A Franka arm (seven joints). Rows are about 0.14 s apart.
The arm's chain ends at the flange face. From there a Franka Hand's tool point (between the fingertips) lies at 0.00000 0.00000 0.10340 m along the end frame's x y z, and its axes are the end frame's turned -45 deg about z.
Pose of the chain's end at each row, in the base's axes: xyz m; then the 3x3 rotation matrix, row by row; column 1 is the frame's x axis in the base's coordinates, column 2 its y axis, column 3 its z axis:
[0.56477 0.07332 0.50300], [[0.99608 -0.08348 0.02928], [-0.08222 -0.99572 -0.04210], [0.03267 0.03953 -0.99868]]
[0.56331 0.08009 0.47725], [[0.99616 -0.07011 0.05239], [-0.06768 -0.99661 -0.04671], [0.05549 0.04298 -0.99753]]
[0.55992 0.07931 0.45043], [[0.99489 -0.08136 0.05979], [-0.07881 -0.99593 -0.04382], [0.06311 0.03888 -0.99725]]
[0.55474 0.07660 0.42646], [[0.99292 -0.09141 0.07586], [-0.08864 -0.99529 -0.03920], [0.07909 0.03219 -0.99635]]
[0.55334 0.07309 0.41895], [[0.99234 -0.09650 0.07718], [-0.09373 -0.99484 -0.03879], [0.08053 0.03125 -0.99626]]
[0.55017 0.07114 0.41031], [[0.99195 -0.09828 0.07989], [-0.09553 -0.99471 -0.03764], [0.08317 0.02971 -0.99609]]
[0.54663 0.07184 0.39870], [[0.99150 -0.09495 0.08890], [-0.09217 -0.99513 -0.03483], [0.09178 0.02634 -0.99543]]
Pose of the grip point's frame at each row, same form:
[0.56780 0.06897 0.39974], [[0.76336 0.64531 0.02928], [0.64594 -0.76222 -0.04210], [-0.00485 0.05105 -0.99868]]
[0.56873 0.07526 0.37411], [[0.75397 0.65482 0.05239], [0.65685 -0.75257 -0.04671], [0.00885 0.06963 -0.99753]]
[0.56610 0.07478 0.34731], [[0.76102 0.64596 0.05979], [0.64850 -0.75996 -0.04382], [0.01713 0.07212 -0.99725]]
[0.56258 0.07255 0.32344], [[0.76674 0.63746 0.07586], [0.64110 -0.76645 -0.03920], [0.03316 0.07869 -0.99635]]
[0.56132 0.06908 0.31594], [[0.76993 0.63345 0.07718], [0.63718 -0.76974 -0.03879], [0.03485 0.07904 -0.99626]]
[0.55843 0.06725 0.30731], [[0.77091 0.63192 0.07989], [0.63582 -0.77092 -0.03764], [0.03780 0.07982 -0.99609]]
[0.55582 0.06824 0.29577], [[0.76824 0.63396 0.08890], [0.63849 -0.76884 -0.03483], [0.04627 0.08352 -0.99543]]

